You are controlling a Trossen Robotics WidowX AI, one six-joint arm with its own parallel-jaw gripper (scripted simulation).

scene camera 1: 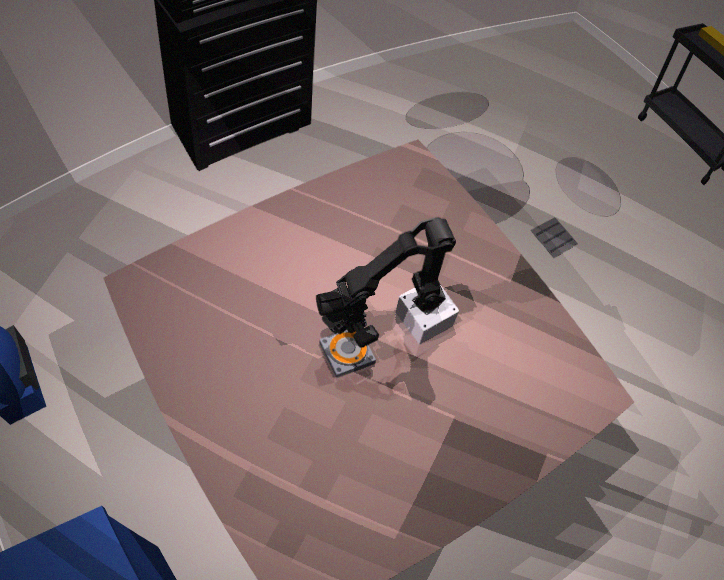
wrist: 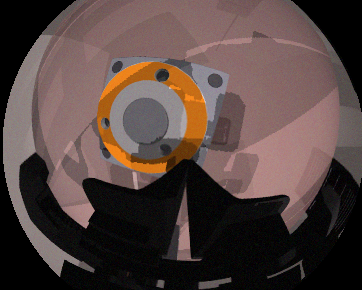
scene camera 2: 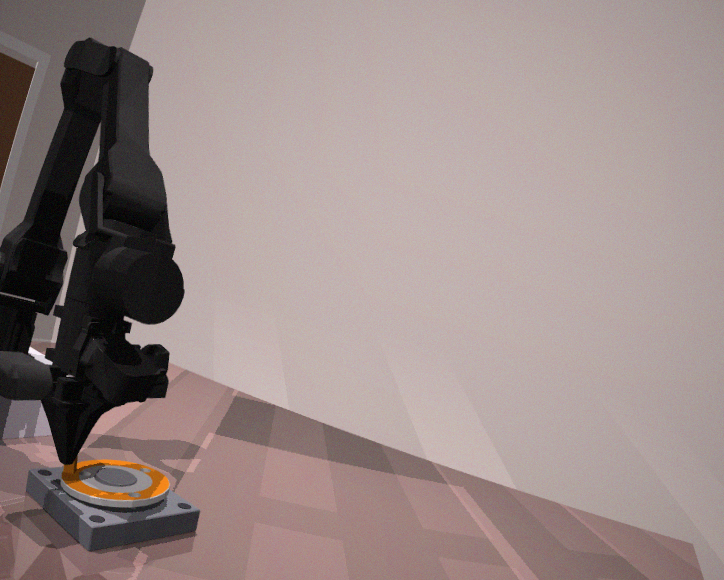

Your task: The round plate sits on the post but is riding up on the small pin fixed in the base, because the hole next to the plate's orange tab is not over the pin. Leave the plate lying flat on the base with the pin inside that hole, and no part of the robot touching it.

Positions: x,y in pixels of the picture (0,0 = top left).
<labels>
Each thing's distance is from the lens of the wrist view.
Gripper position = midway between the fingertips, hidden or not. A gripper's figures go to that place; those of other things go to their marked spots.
my gripper (wrist: 187,164): 0.10 m
round plate (wrist: 182,98): 0.10 m
</labels>
